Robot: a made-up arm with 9 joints. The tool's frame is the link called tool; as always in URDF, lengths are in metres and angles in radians.
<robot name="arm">
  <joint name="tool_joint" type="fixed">
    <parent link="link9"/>
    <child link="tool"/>
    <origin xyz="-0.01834 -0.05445 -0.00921" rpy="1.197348 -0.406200 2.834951"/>
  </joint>
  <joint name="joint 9" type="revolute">
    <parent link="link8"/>
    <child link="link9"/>
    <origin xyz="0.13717 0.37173 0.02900" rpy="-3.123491 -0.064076 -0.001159"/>
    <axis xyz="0 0 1"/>
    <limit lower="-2.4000" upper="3.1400" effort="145" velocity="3"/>
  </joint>
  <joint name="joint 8" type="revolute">
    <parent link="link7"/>
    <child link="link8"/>
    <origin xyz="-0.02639 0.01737 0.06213" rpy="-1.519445 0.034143 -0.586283"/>
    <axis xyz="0 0 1"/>
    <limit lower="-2.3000" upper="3.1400" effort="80" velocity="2.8"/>
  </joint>
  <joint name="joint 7" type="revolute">
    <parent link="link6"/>
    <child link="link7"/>
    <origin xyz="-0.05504 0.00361 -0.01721" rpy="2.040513 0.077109 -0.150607"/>
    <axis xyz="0 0 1"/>
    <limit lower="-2.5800" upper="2.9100" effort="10" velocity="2"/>
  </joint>
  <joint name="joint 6" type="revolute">
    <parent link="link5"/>
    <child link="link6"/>
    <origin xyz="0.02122 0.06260 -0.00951" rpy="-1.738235 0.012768 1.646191"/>
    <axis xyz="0 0 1"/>
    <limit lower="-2.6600" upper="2.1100" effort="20" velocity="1.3"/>
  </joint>
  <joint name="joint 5" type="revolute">
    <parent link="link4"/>
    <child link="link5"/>
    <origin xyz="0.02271 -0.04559 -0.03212" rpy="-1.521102 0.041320 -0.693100"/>
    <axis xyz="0 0 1"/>
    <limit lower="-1.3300" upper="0.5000" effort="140" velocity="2.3"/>
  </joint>
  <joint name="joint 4" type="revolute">
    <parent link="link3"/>
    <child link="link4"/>
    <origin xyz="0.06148 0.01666 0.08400" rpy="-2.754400 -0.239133 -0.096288"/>
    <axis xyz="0 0 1"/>
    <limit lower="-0.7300" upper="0.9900" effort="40" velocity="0.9"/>
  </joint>
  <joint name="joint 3" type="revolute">
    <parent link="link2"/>
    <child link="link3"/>
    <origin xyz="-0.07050 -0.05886 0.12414" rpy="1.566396 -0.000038 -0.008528"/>
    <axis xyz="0 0 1"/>
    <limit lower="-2.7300" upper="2.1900" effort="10" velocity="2.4"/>
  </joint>
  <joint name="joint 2" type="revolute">
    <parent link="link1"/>
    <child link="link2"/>
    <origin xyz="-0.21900 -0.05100 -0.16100" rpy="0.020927 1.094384 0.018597"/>
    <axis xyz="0 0 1"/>
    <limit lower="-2.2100" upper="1.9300" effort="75" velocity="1.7"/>
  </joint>
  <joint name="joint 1" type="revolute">
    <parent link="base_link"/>
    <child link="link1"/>
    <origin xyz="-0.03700 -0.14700 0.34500" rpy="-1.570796 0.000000 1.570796"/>
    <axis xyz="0 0 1"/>
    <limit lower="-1.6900" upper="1.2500" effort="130" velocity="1.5"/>
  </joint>
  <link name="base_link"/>
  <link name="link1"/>
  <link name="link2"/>
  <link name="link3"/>
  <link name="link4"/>
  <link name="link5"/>
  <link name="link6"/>
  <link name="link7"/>
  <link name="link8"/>
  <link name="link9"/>
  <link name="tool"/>
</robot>
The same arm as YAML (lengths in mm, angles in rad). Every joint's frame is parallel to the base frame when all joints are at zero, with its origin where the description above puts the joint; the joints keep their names.
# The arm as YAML. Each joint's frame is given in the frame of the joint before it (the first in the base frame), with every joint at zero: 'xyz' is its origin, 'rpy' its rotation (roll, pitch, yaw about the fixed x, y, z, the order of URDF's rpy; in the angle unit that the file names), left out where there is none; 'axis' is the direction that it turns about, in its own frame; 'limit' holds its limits. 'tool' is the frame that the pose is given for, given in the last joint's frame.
units:
  length: mm
  angle: rad
joints:
  - name: joint 1
    type: revolute
    origin:
      xyz: [-37.0, -147.0, 345.0]
    axis: "-x"
    limit:
      lower: -1.69
      upper: 1.25
  - name: joint 2
    type: revolute
    origin:
      xyz: [161.0, -219.0, 51.0]
    axis: [-0.458493, 0.888687, 0.0044]
    limit:
      lower: -2.21
      upper: 1.93
  - name: joint 3
    type: revolute
    origin:
      xyz: [-119.0, 78.0, 60.0]
    axis: "+z"
    limit:
      lower: -2.73
      upper: 2.19
  - name: joint 4
    type: revolute
    origin:
      xyz: [47.0, 43.0, 84.0]
    axis: [0.063602, 0.432011, -0.899623]
    limit:
      lower: -0.73
      upper: 0.99
  - name: joint 5
    type: revolute
    origin:
      xyz: [-1.0, 32.0, 51.0]
    axis: [0.907497, -0.382099, -0.174499]
    limit:
      lower: -1.33
      upper: 0.5
  - name: joint 6
    type: revolute
    origin:
      xyz: [-2.0, -10.0, 66.0]
    axis: [-0.559912, -0.672914, -0.48341]
    limit:
      lower: -2.66
      upper: 2.11
  - name: joint 7
    type: revolute
    origin:
      xyz: [11.0, 43.0, -37.0]
    axis: [0.98878, -0.051299, -0.140297]
    limit:
      lower: -2.58
      upper: 2.91
  - name: joint 8
    type: revolute
    origin:
      xyz: [57.0, -3.0, -40.0]
    axis: "-y"
    limit:
      lower: -2.3
      upper: 3.14
  - name: joint 9
    type: revolute
    origin:
      xyz: [-355.0, -29.0, 176.0]
    axis: [-0.0111, 0.997784, 0.065599]
    limit:
      lower: -2.4
      upper: 3.14
tool:
  origin:
    xyz: [-56.0, -9.0, -13.0]
    rpy: [0.7803, 1.0603, 1.1998]

